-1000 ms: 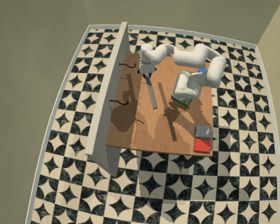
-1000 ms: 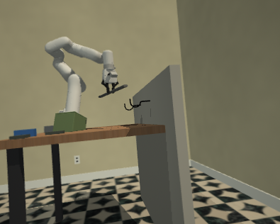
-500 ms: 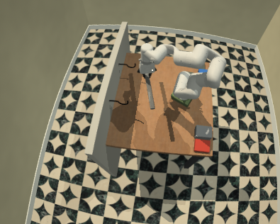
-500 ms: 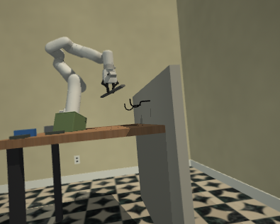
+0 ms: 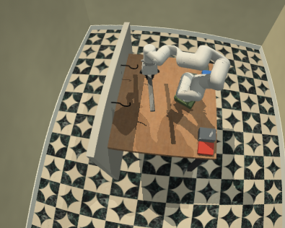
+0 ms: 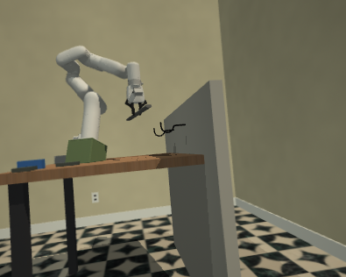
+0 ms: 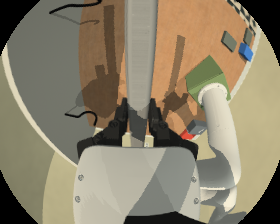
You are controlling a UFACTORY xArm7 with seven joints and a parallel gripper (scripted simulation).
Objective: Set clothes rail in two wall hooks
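Right now my hand is 1 cm above the clothes rail. Also, from my hand: grey wall panel 27 cm ahead, 3 cm to the left, 50 cm below; then grey box 49 cm behind, 22 cm to the left, 24 cm below; then blue block 44 cm behind, 35 cm to the right, 25 cm below.
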